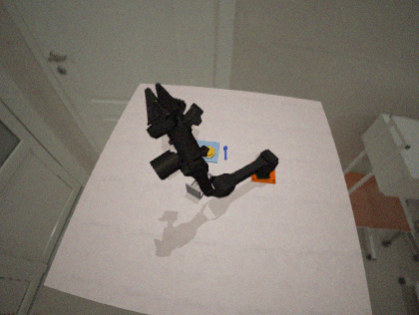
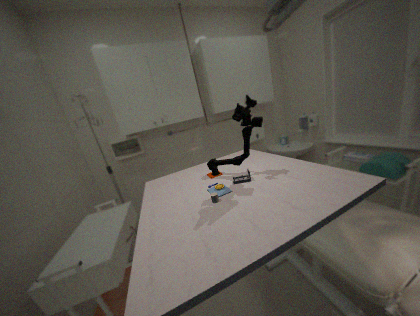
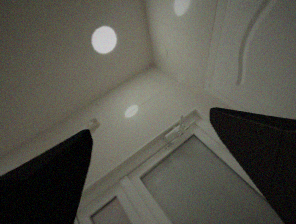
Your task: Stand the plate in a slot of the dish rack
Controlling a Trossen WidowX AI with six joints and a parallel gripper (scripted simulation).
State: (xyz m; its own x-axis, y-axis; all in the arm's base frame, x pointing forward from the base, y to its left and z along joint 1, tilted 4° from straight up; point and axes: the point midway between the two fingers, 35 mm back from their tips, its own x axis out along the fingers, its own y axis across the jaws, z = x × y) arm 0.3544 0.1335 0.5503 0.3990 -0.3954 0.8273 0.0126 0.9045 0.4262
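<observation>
My gripper tip is now 14 cm past the yellow plate, 22 cm to the left of it and 55 cm above it. Round my gripper tip: grey dish rack: 11 cm behind, 4 cm to the right, 54 cm below; then blue mat: 12 cm behind, 24 cm to the right, 56 cm below; then small white cup: 3 cm behind, 32 cm to the right, 54 cm below.
</observation>
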